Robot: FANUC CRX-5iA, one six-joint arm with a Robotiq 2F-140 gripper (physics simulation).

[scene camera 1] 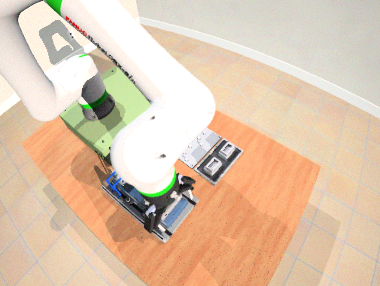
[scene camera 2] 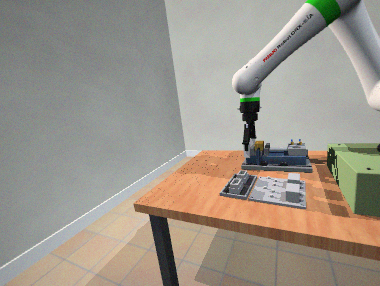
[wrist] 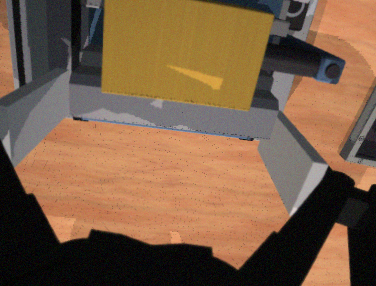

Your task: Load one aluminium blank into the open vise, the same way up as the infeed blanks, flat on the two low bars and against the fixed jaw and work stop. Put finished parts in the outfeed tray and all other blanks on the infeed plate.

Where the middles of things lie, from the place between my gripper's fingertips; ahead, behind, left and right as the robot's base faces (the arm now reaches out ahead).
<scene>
I see the brass blank (wrist: 215, 60) 5 cm behind my hand, 1 cm to the right of it and 5 cm above it. Round my hand: outfeed tray (scene camera 1: 236, 154): 3 cm behind, 27 cm to the left, 5 cm below; then work stop rod (wrist: 278, 58): 6 cm behind, 4 cm to the left, 4 cm above; then infeed plate (scene camera 2: 259, 194): 17 cm behind, 26 cm to the left, 4 cm below.
</scene>
